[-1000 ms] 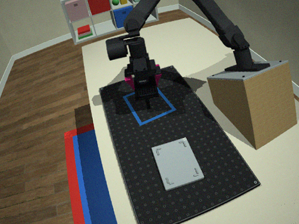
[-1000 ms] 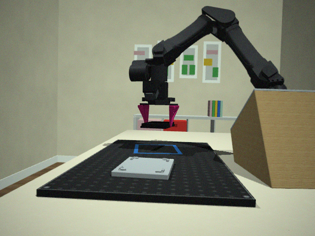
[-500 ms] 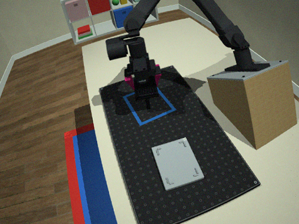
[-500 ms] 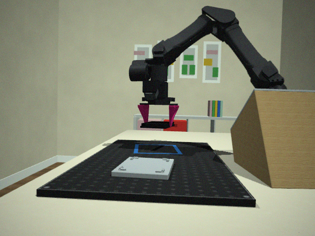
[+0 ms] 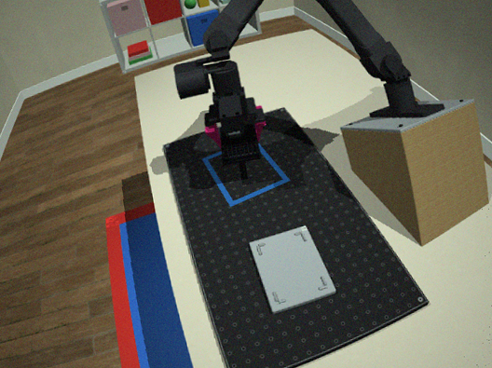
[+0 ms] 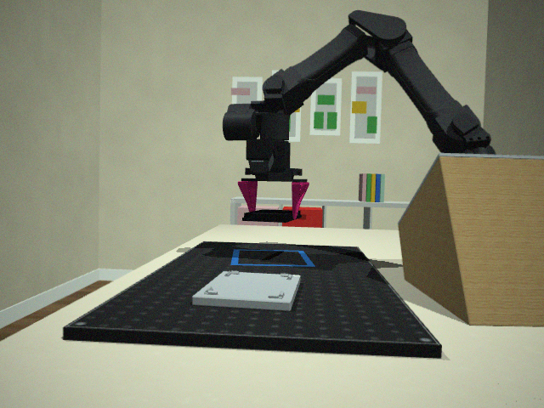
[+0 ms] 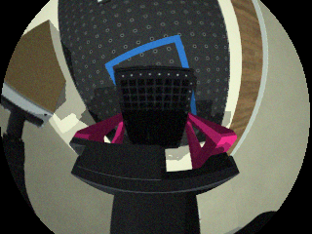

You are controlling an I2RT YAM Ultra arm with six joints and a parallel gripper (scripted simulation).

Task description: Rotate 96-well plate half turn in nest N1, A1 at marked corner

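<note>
My gripper is now right at the black 96-well plate. From my hand the other things lie so: grey plate nest N1 (40 mm ahead, 310 mm to the left, 80 mm below).
</note>
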